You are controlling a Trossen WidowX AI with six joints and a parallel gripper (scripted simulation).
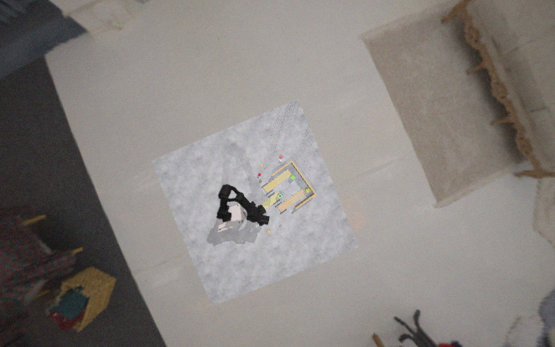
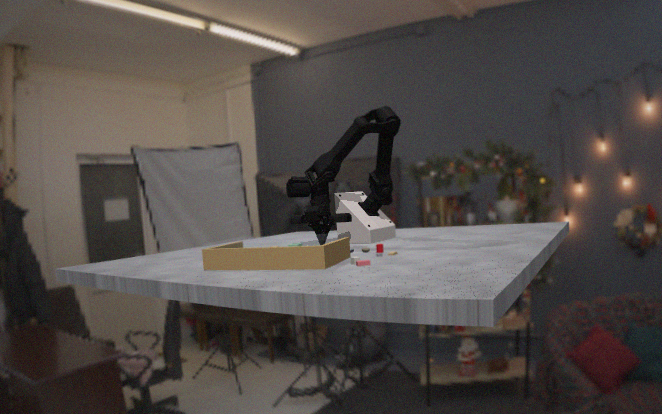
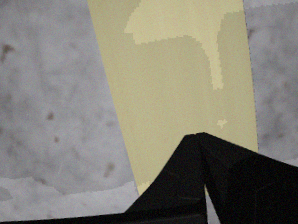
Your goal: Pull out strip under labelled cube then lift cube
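Now: gripper tip 9 cm short of the pale yellow strip and 4 cm to the right of it. Round my gripper tip: labelled cube (20 cm ahead, 7 cm to the left, 2 cm above).
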